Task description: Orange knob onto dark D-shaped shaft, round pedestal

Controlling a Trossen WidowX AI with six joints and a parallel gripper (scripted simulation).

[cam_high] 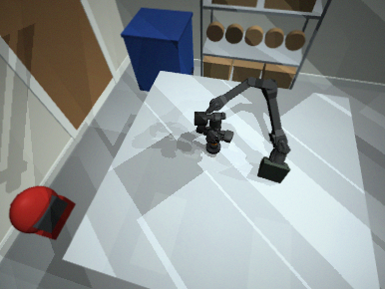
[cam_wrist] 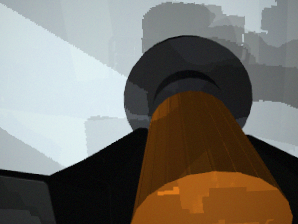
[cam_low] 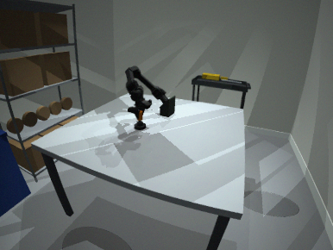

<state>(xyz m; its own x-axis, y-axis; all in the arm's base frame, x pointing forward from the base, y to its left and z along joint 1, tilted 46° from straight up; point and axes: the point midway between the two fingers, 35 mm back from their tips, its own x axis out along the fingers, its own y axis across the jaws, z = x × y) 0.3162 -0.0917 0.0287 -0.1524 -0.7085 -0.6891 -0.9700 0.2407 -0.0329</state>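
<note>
The orange knob is 20 mm above my gripper tip. Round my gripper tip: dark round pedestal: 40 mm below.
</note>
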